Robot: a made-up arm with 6 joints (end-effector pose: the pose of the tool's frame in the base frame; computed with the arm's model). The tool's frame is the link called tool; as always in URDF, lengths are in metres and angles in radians.
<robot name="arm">
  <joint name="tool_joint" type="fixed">
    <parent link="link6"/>
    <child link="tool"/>
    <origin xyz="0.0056 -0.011 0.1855"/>
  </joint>
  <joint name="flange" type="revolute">
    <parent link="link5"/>
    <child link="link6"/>
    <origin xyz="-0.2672 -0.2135 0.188"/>
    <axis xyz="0 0 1"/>
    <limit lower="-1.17" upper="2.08"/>
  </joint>
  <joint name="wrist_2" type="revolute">
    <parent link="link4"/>
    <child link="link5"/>
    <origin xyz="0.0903 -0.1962 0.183"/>
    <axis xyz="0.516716 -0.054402 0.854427"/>
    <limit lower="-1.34" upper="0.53"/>
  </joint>
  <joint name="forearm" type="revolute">
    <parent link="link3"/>
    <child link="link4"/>
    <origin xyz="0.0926 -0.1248 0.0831"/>
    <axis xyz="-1 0 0"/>
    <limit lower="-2" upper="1.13"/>
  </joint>
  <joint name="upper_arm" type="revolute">
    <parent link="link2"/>
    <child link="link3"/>
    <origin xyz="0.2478 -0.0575 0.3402"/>
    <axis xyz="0 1 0"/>
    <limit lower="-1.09" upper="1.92"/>
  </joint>
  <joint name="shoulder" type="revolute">
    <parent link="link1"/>
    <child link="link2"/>
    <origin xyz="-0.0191 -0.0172 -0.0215"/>
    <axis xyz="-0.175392 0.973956 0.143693"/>
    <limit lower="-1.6" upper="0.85"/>
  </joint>
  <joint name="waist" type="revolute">
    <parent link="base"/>
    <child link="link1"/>
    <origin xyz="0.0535 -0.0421 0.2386"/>
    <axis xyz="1 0 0"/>
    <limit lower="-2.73" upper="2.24"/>
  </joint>
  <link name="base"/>
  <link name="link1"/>
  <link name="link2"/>
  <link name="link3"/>
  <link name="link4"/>
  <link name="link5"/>
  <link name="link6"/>
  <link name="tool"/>
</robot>
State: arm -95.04 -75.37 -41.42 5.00 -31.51 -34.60
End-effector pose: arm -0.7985 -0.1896 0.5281 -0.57 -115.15 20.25
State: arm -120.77 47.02 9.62 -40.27 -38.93 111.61
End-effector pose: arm 0.8730 0.5732 0.4413 -49.17 79.23 -5.39
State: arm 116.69 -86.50 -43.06 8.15 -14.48 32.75
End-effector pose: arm -0.7656 0.4454 0.1017 50.98 -44.01 -118.96
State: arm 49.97 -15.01 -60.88 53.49 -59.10 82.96
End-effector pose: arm -0.1812 -0.2157 0.7268 -17.48 -10.96 -37.77
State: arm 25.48 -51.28 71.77 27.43 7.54 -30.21
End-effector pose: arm 0.1423 -1.0254 0.9263 8.93 22.10 -15.10
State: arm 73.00 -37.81 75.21 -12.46 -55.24 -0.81
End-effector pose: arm 0.3605 -1.0331 0.0628 41.94 62.31 -3.70
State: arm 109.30 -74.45 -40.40 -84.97 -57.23 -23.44
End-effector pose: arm -0.3549 0.2348 -0.5030 -146.04 37.02 57.80
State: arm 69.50 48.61 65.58 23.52 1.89 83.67
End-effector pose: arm 1.2180 0.0687 0.0009 -86.46 -58.49 -144.97
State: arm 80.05 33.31 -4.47 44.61 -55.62 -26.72
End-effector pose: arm 0.5610 -0.5433 0.6511 -8.36 13.97 -42.98
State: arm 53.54 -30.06 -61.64 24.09 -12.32 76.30
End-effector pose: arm -0.6649 -0.3997 0.1942 -14.97 -59.86 -7.12
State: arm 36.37 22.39 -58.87 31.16 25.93 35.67
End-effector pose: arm -0.0301 -0.8832 0.7098 -2.40 -38.51 43.20
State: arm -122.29 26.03 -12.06 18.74 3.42 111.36
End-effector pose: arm 0.5388 0.9244 0.0138 -67.64 133.45 35.45
